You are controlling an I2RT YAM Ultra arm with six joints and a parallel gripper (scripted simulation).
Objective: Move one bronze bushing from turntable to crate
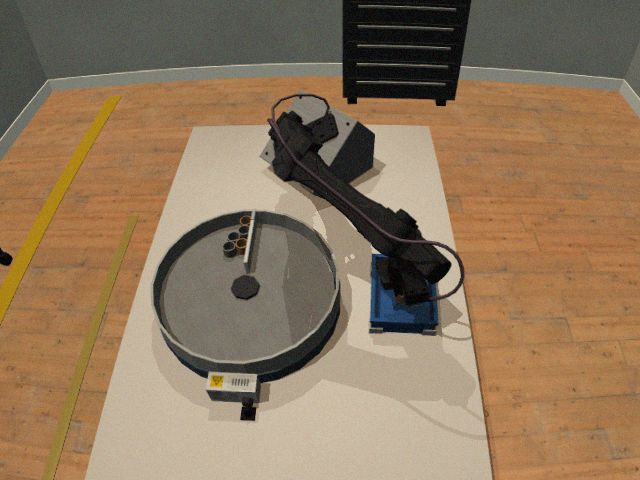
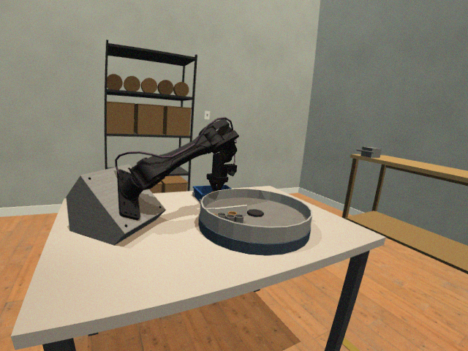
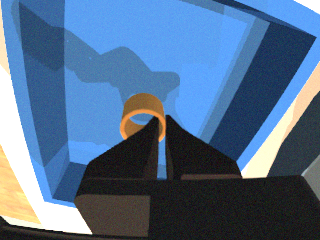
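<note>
The blue crate is 1 cm to the left of my hand and 1 cm below it. Round my hand: grey turntable 33 cm to the right, 8 cm behind, 2 cm above.
</note>
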